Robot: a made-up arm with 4 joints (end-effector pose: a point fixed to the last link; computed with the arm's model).
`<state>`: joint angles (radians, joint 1 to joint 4).
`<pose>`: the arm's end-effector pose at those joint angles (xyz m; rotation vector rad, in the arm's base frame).
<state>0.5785 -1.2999 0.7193 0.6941</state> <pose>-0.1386 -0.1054 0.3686 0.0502 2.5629 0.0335</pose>
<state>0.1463 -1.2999 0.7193 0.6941</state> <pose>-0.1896 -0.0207 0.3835 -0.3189 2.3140 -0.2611</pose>
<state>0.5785 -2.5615 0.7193 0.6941</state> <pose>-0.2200 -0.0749 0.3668 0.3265 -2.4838 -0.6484</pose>
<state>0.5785 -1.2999 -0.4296 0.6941</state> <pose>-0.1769 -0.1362 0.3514 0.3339 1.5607 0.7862</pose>
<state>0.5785 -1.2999 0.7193 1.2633</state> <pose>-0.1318 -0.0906 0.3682 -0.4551 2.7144 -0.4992</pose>
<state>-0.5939 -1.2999 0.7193 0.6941</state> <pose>-0.3064 0.0853 0.3238 -0.8529 1.7487 -0.6867</pose>
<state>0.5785 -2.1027 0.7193 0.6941</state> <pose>-0.1893 -0.0815 0.3552 0.2200 -2.9497 -0.4945</pose>
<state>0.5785 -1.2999 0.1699 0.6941</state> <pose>-0.1585 -0.1221 0.3677 0.2034 2.1104 0.4367</pose>
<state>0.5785 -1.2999 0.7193 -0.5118</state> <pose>-0.1574 -0.1202 0.3462 0.9324 1.7772 0.9674</pose>
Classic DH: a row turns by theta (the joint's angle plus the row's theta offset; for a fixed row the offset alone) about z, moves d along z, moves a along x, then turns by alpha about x. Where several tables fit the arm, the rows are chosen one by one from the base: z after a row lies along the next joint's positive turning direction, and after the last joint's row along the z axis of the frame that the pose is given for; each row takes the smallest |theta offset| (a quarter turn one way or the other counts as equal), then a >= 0, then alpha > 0; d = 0 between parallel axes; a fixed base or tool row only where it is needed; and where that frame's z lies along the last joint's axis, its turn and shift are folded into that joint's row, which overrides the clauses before.
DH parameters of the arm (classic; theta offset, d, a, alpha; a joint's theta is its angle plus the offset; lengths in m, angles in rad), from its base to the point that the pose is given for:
base (fixed): -0.946 0.0271 -0.0835 -2.0719
joint 1: -1.2373 -0.4724 0.1985 -2.1095
joint 2: -0.7564 -0.1696 0.103 2.079
joint 3: 0.4315 -0.0235 -0.0237 -0.5501
joint 4: -0.2165 -0.0279 -0.0048 2.4932
tool (fixed): 0.8881 -0.0472 0 0

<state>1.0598 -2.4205 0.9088 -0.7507</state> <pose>-0.2068 -0.1614 0.3330 -1.6089 -1.7920 -1.0890</pose>
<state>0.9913 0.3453 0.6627 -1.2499</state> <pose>-0.0935 -0.2762 0.3673 0.3391 -0.0036 0.8828</pose>
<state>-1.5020 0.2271 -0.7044 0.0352</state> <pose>-0.4768 0.1190 0.2334 -2.4038 -0.8617 1.4077</pose>
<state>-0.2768 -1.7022 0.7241 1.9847</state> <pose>-0.2740 0.0632 0.3104 -1.6477 1.8689 -1.9053</pose>
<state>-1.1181 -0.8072 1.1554 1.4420</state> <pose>-0.3740 0.1551 0.2335 -0.6820 0.6590 -1.8779</pose>
